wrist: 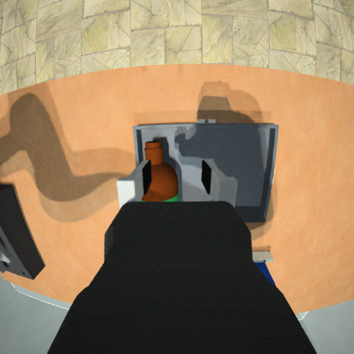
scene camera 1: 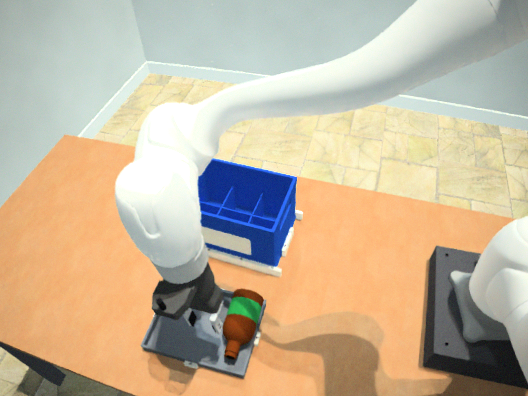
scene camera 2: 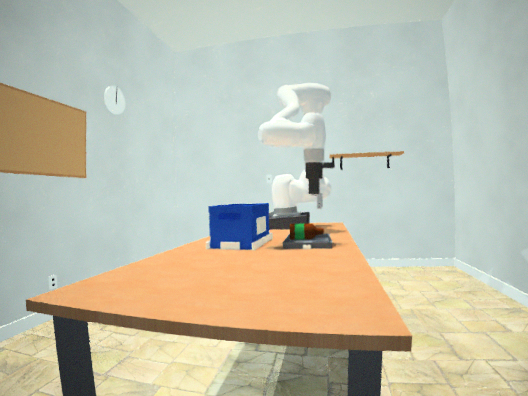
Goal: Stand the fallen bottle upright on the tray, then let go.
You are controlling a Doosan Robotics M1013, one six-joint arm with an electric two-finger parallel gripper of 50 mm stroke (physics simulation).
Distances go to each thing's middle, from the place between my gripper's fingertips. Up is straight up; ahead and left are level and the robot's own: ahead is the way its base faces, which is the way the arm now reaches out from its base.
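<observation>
There's a brown bottle (wrist: 164, 183), and I can see my gripper 11 cm above it, 5 cm to the left of it and 5 cm past it.
</observation>
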